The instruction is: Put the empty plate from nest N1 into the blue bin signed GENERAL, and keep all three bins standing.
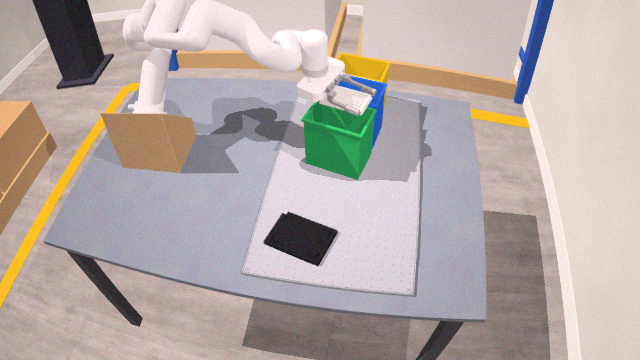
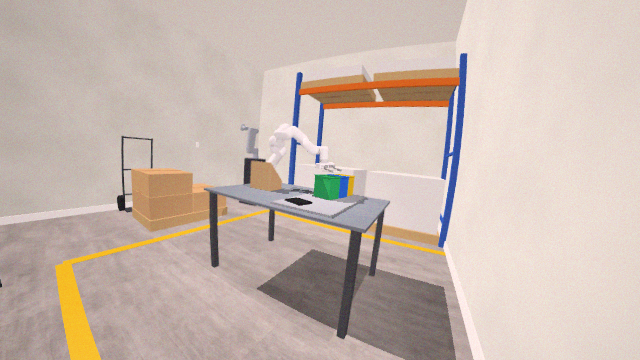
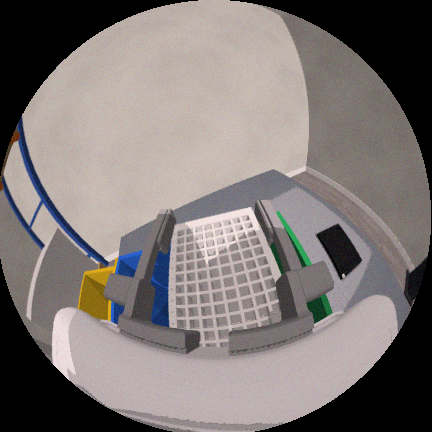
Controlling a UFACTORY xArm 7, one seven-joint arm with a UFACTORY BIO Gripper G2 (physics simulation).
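Places are measured from the arm's base along level axes (x left, y ahead, z down), in centimetres.
Pixels of known places: hand, tool point: (image 1: 360, 100) (image 2: 335, 170) (image 3: 213, 225); arm's base, link origin: (image 1: 149, 115) (image 2: 267, 170).
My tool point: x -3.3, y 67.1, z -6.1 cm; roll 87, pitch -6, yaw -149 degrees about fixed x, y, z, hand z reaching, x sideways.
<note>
Ahead of a thing's pixels: the offset from my tool point to its top centre. Level surfaces: height alone.
My gripper (image 1: 366, 101) (image 2: 336, 169) (image 3: 216, 220) is shut on the white gridded plate {dz +0.4, dx +2.0, dy -4.0 cm} (image 1: 352, 98) (image 3: 225, 270), which lies roughly flat between the two fingers. The plate is over the bins, around where the green and blue ones meet; its exact height above the rims is hard to tell. The blue bin {dz +4.8, dx +12.1, dy -1.2 cm} (image 1: 378, 111) (image 2: 344, 186) (image 3: 129, 265) stands upright, partly hidden by plate and gripper; its sign does not show. The green bin {dz +4.8, dx -0.7, dy -5.8 cm} (image 1: 330, 150) (image 2: 326, 187) (image 3: 320, 306) and the yellow bin {dz +4.8, dx +25.1, dy +1.3 cm} (image 1: 370, 70) (image 2: 351, 185) (image 3: 95, 295) also stand upright on either side of it.
A black flat nest {dz +21.3, dx -30.7, dy -16.1 cm} (image 1: 301, 238) (image 2: 298, 201) (image 3: 340, 250) lies on the white perforated board {dz +22.8 cm} (image 1: 380, 240), in front of the green bin. A tall brown box (image 1: 145, 142) (image 2: 265, 175) stands near the arm's base on the grey table {dz +24.0 cm} (image 1: 175, 215).
</note>
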